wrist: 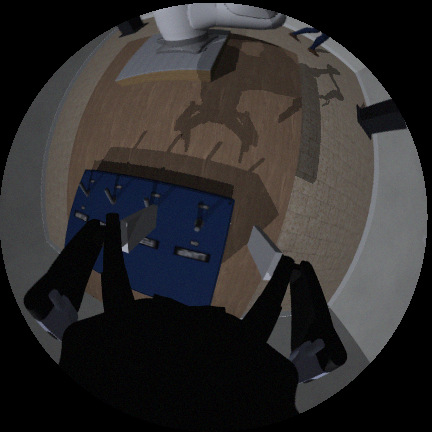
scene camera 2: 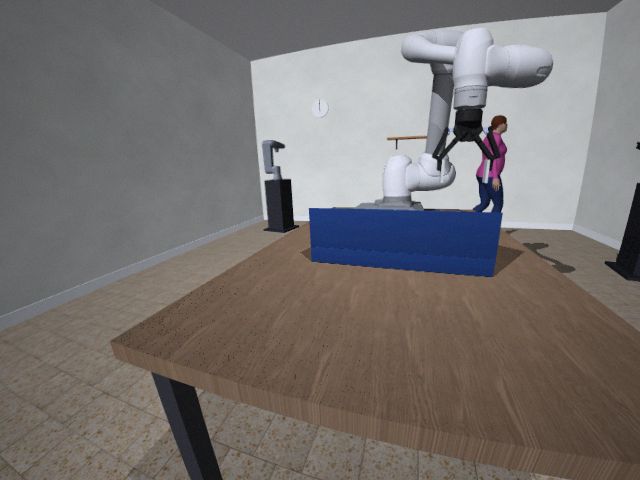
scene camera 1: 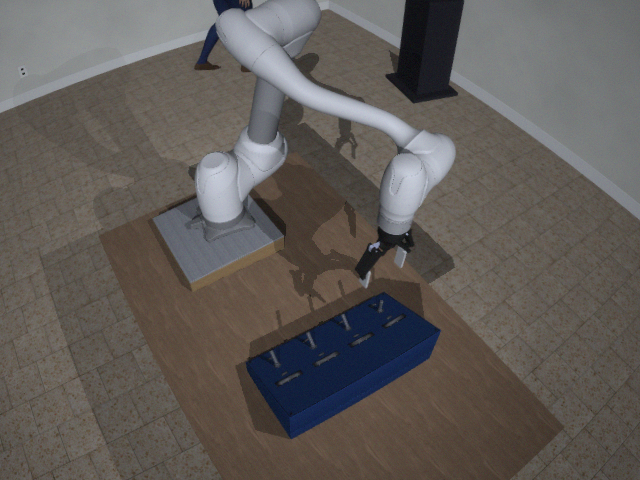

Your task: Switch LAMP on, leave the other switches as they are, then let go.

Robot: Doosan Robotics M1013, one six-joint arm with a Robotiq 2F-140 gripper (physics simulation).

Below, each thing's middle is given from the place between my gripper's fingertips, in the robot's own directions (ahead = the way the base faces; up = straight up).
My gripper is now 130 mm short of the blue switch box (scene camera 1: pixel 311 383), 170 mm to the left of it and 140 mm above it.
